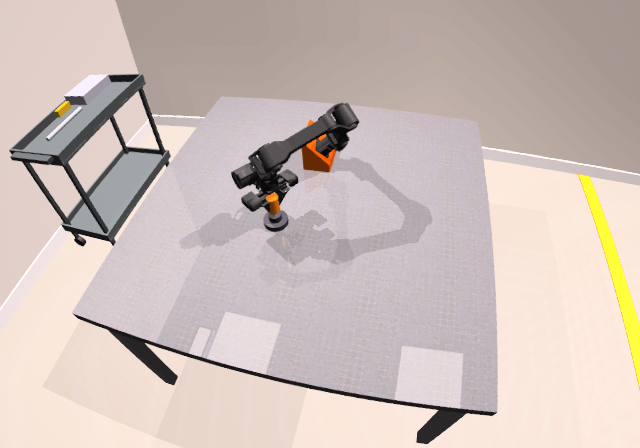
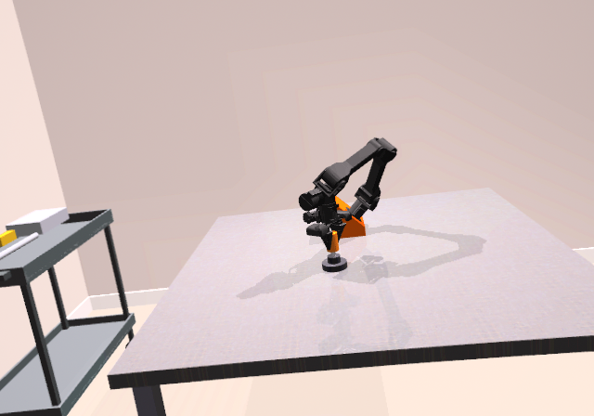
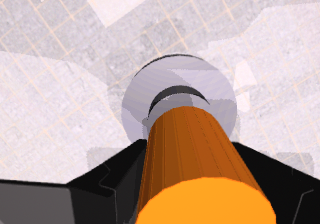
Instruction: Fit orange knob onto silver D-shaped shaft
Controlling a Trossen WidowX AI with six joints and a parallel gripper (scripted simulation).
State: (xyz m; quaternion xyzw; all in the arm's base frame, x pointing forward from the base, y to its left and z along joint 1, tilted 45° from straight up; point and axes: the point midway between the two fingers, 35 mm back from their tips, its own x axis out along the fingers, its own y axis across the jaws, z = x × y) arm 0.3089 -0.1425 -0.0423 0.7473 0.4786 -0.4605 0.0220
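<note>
Now: gripper tip 4 cm above the round pedestal. Round my gripper tip: orange knob: 3 cm above.
</note>
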